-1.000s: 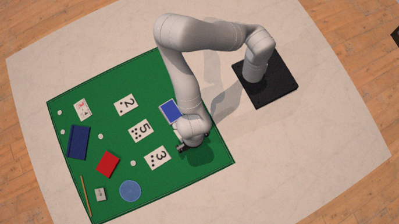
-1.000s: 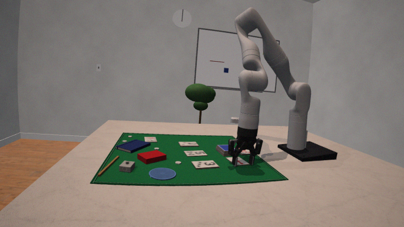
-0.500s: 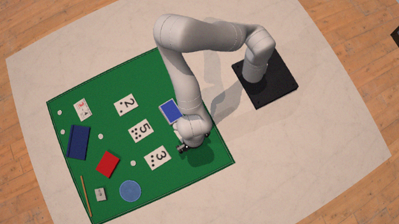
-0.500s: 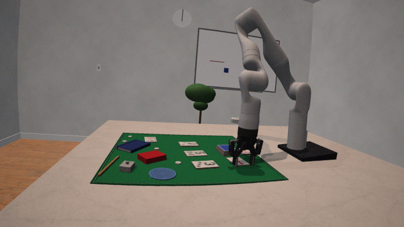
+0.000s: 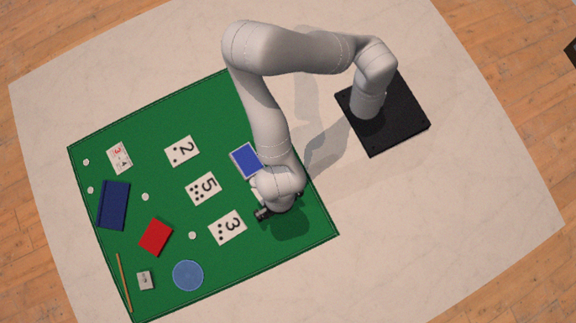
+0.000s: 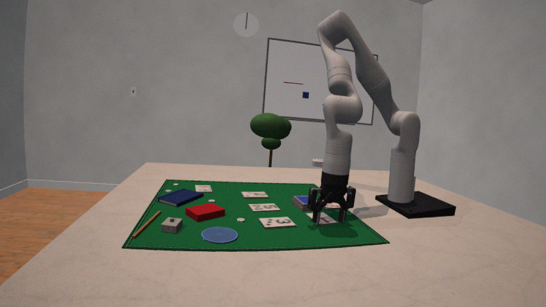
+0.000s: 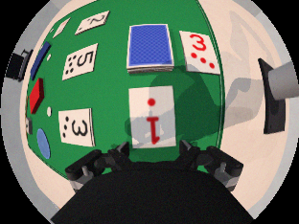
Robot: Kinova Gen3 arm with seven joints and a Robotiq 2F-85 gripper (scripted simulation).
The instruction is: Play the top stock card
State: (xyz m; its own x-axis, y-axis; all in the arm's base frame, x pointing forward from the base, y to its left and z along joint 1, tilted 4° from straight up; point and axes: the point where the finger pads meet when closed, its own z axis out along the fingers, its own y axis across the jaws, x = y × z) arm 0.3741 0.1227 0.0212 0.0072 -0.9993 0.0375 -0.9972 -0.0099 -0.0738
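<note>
Now: the card 4 cm to the right of my hand and 1 cm below it. From my hand the other things lie so: green mat 18 cm ahead, 18 cm to the right, 3 cm below; then red box 34 cm ahead, 11 cm to the right; then grey box 43 cm ahead, 1 cm to the right.
</note>
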